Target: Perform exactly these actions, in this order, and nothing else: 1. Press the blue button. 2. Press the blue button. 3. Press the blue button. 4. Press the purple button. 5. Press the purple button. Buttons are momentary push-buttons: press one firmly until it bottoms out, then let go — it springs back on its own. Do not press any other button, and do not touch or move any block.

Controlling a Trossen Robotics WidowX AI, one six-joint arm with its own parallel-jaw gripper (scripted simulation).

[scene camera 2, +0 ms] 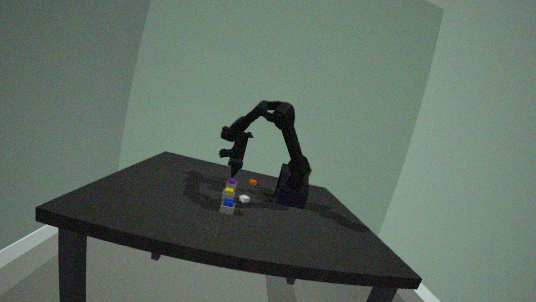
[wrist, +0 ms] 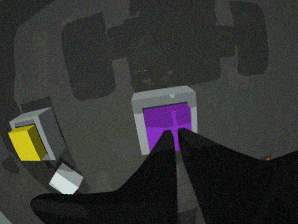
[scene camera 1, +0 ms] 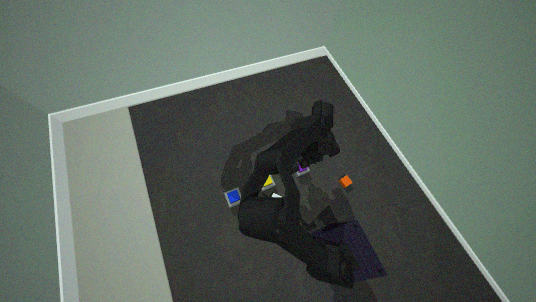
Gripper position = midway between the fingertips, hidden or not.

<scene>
My gripper (wrist: 174, 135) is shut and holds nothing. I also see a purple button (wrist: 156, 120) and a yellow button (wrist: 28, 145).
</scene>
